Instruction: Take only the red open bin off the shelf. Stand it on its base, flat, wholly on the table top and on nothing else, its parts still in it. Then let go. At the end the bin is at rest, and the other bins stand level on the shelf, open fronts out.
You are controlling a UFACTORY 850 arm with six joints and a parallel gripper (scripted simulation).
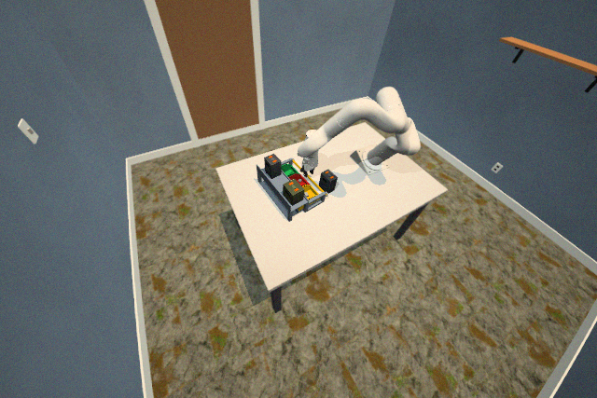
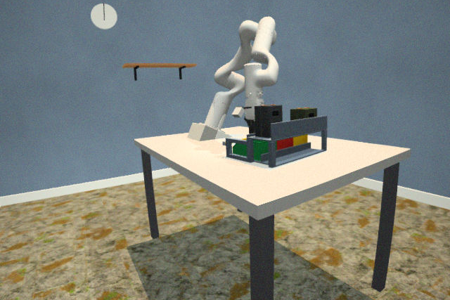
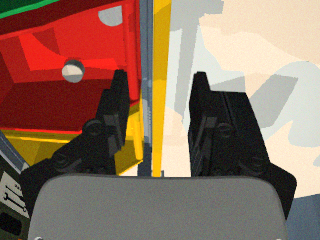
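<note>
My gripper is now 4 cm above the thin yellow rod. The rest, counted from my hand: black box: 10 cm behind, 9 cm to the left, 3 cm below; then yellow bin: 14 cm to the left, 7 cm ahead, 5 cm below; then red bin: 10 cm ahead, 5 cm below, 3 cm to the left.
</note>
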